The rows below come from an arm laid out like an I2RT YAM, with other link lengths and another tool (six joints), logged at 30 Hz.
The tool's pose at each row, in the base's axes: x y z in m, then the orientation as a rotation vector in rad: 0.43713, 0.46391, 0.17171, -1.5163, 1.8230, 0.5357; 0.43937, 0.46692, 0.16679, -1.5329, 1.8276, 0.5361; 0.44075, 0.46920, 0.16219, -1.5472, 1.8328, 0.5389; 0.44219, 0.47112, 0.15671, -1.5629, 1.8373, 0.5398; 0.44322, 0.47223, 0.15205, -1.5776, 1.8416, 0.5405; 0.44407, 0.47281, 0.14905, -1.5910, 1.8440, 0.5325; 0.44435, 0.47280, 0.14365, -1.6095, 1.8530, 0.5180; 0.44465, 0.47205, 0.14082, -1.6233, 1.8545, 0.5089; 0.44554, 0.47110, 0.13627, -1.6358, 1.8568, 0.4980; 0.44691, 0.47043, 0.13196, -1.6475, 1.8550, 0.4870; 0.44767, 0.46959, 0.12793, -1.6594, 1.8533, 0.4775; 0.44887, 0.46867, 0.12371, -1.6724, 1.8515, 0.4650; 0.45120, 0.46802, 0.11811, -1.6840, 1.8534, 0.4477; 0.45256, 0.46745, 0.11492, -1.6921, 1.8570, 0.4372
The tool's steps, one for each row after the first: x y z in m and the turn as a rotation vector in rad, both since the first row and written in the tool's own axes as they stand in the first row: 0.00139, -0.00090, 0.00596, -0.0103, 0.0113, -0.0046; 0.00310, -0.00117, 0.01099, -0.0209, 0.0211, -0.0070; 0.00570, -0.00148, 0.01637, -0.0310, 0.0318, -0.0110; 0.00827, -0.00168, 0.02053, -0.0404, 0.0419, -0.0146; 0.01001, -0.00201, 0.02317, -0.0432, 0.0530, -0.0214; 0.01394, -0.00166, 0.02686, -0.0461, 0.0732, -0.0285; 0.01650, -0.00179, 0.02831, -0.0484, 0.0842, -0.0361; 0.02040, -0.00234, 0.03093, -0.0490, 0.0958, -0.0433; 0.02390, -0.00332, 0.03370, -0.0484, 0.1042, -0.0524; 0.02736, -0.00378, 0.03602, -0.0490, 0.1124, -0.0611; 0.03098, -0.00466, 0.03851, -0.0483, 0.1222, -0.0712; 0.03534, -0.00641, 0.04240, -0.0447, 0.1353, -0.0800; 0.03796, -0.00748, 0.04448, -0.0436, 0.1455, -0.0842
